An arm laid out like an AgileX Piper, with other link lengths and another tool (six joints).
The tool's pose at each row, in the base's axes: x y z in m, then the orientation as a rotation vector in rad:
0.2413, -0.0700, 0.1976, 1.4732, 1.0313, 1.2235
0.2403, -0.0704, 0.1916, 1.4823, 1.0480, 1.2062
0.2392, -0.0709, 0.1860, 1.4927, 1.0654, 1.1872
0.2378, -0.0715, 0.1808, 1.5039, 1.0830, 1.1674
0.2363, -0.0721, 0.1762, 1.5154, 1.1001, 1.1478
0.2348, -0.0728, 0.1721, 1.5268, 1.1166, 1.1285
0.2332, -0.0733, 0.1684, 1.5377, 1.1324, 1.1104
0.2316, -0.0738, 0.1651, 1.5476, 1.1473, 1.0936
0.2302, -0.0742, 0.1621, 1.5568, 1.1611, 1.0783
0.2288, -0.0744, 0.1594, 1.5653, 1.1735, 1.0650
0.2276, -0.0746, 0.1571, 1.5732, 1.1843, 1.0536
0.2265, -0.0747, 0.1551, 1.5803, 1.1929, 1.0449
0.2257, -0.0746, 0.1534, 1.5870, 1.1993, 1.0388
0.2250, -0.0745, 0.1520, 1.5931, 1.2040, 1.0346
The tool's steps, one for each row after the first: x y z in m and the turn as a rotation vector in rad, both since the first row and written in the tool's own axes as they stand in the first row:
-0.0018, -0.0058, -0.0005, 0.0180, -0.0045, -0.0100
-0.0036, -0.0112, -0.0011, 0.0376, -0.0099, -0.0203
-0.0055, -0.0162, -0.0020, 0.0580, -0.0157, -0.0305
-0.0072, -0.0206, -0.0031, 0.0785, -0.0216, -0.0401
-0.0090, -0.0245, -0.0042, 0.0986, -0.0275, -0.0493
-0.0105, -0.0281, -0.0054, 0.1178, -0.0328, -0.0578
-0.0119, -0.0313, -0.0067, 0.1358, -0.0375, -0.0657
-0.0131, -0.0342, -0.0078, 0.1525, -0.0415, -0.0727
-0.0141, -0.0368, -0.0090, 0.1676, -0.0448, -0.0786
-0.0149, -0.0391, -0.0100, 0.1811, -0.0477, -0.0832
-0.0156, -0.0411, -0.0109, 0.1924, -0.0498, -0.0862
-0.0160, -0.0428, -0.0116, 0.2017, -0.0514, -0.0873
-0.0163, -0.0442, -0.0122, 0.2092, -0.0525, -0.0872

